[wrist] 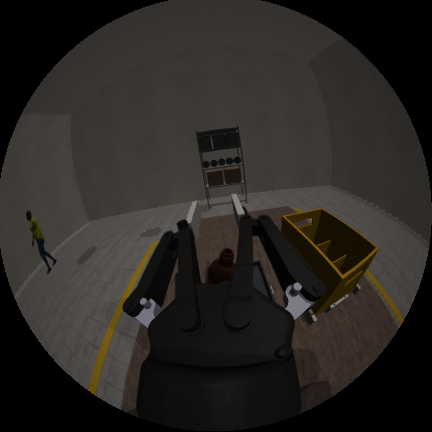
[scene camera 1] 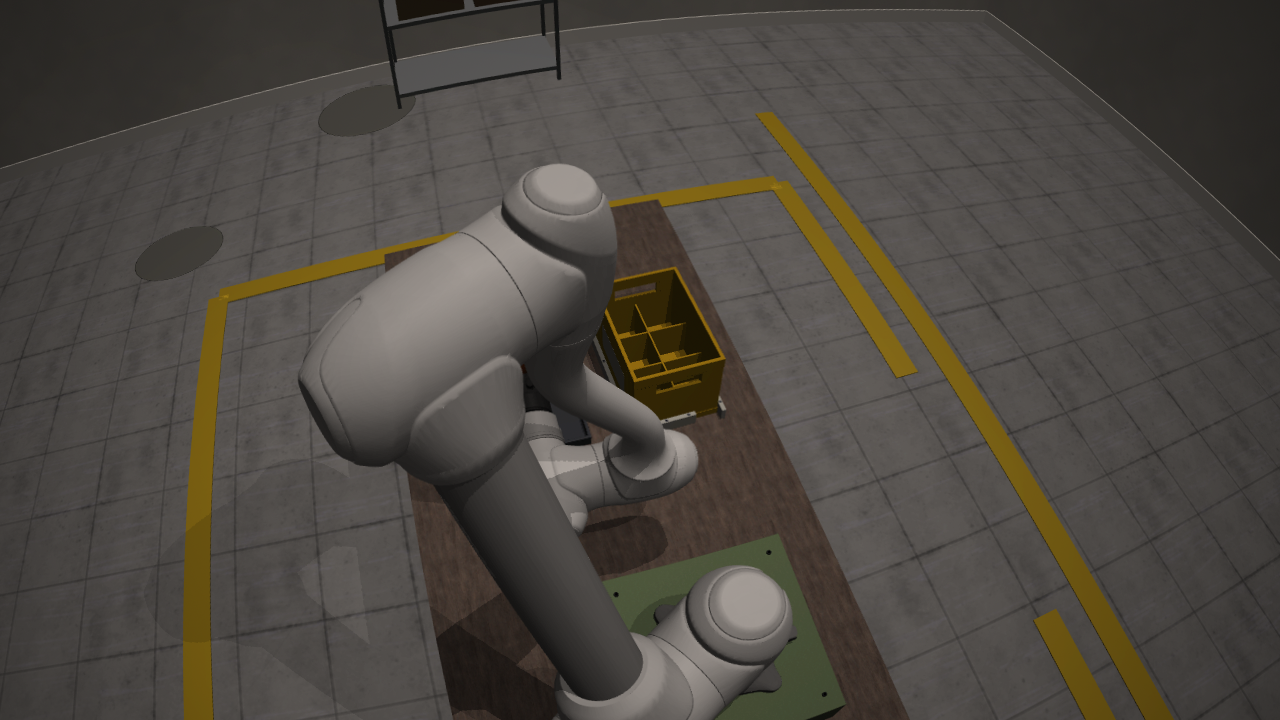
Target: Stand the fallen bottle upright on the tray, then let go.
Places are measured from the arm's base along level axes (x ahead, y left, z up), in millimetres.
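Pixels of known places: gripper, between the fingertips: (wrist: 215,205).
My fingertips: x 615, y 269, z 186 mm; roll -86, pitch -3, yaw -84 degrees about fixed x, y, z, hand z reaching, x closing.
Note:
Ahead of a thing's pixels: the offset from my fingertips to its top centre. Level surfaces: height alone.
The brown bottle {40 mm ahead, 17 mm left, 127 mm down} (wrist: 221,270) stands upright with its neck pointing up, as seen between the finger linkages in the wrist view. Its lower part is hidden behind the gripper. The dark tray (wrist: 261,278) (scene camera 1: 573,429) shows beside and behind the bottle; the arm covers most of it in the scene view. My gripper (wrist: 215,205) is open, with nothing between its two pale fingertips. The fingertips are above the bottle's neck and apart from it. In the scene view the arm hides the bottle and the fingertips.
A yellow divided crate {54 mm ahead, 291 mm right, 119 mm down} (scene camera 1: 721,380) (wrist: 327,255) stands right of the tray on the brown table {294 mm down} (scene camera 1: 751,465) (wrist: 345,345), with pale brackets at its base. The arm's green base plate (scene camera 1: 810,644) is at the near end. A shelf rack (wrist: 244,192) and a person (wrist: 36,234) are far off.

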